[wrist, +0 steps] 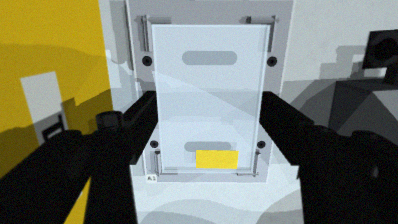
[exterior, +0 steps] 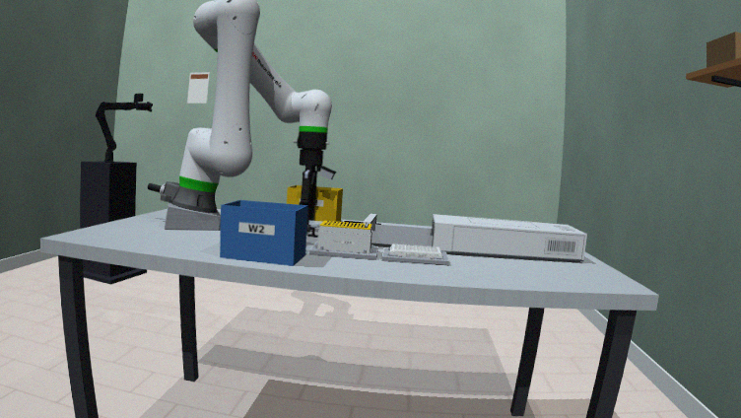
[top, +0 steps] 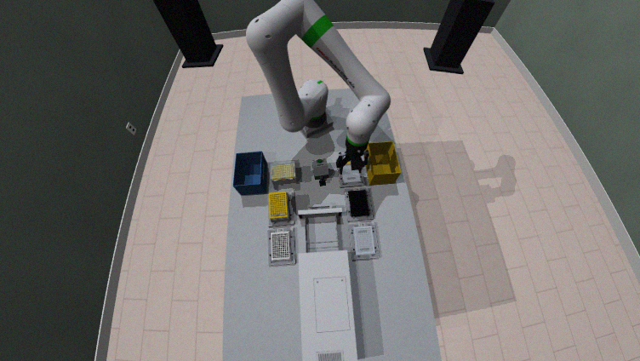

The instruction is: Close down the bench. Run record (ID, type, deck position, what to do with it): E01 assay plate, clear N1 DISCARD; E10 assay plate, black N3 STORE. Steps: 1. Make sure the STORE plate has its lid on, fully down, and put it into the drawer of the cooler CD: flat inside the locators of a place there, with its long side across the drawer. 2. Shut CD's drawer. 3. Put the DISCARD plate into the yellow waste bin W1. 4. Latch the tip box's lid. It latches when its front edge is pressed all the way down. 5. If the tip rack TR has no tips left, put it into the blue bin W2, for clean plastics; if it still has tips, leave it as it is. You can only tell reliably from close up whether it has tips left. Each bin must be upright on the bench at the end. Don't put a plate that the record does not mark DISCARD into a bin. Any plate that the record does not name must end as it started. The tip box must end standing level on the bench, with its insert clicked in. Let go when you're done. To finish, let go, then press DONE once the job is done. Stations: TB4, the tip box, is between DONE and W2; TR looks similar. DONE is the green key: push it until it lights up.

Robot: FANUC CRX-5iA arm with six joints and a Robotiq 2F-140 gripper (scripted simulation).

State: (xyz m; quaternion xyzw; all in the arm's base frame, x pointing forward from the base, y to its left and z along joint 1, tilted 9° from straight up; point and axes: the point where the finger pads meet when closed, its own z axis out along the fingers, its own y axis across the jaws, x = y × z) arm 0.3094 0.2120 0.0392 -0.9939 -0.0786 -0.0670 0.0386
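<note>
The clear plate lid lies 20 mm below my hand. Also, from my hand: yellow bin W1 (150 mm to the left, 30 mm behind); then green DONE key (160 mm to the right, 30 mm above, 20 mm behind); then black assay plate (170 mm ahead, 40 mm to the left, 20 mm below).
</note>
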